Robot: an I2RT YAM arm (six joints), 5 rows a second.
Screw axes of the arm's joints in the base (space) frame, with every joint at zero. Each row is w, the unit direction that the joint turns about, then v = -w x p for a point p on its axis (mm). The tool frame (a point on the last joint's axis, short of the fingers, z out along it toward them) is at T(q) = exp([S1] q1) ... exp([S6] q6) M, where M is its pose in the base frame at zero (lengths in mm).
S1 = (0, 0, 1, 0, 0, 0)
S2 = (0, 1, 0, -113.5, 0, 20)
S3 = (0, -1, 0, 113.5, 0, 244)
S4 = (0, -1, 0, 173.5, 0, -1)
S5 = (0, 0, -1, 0, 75, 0)
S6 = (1, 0, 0, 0, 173.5, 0)
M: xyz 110.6 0 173.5 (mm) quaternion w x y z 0.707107 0 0.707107 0
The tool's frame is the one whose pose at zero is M.
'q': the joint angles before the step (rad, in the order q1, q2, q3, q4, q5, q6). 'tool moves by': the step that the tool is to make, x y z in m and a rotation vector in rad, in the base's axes. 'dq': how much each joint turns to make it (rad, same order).
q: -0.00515, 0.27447, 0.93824, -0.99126, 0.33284, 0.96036
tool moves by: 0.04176, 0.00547, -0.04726, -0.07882, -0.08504, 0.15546
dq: 0.03980, -0.06904, -0.30211, 0.34903, -0.09029, -0.11251
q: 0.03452, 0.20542, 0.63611, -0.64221, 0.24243, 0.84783
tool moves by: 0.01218, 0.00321, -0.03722, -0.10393, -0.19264, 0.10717
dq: -0.01249, -0.15331, -0.25138, 0.31131, -0.10748, -0.12322
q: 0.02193, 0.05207, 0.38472, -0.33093, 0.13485, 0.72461
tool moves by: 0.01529, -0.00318, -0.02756, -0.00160, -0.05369, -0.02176
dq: -0.04763, -0.01946, -0.14804, 0.18237, -0.02589, -0.00076
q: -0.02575, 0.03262, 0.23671, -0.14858, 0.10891, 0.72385
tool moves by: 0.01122, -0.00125, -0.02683, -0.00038, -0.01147, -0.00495
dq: -0.01138, -0.00003, -0.12015, 0.13155, -0.00642, 0.00038
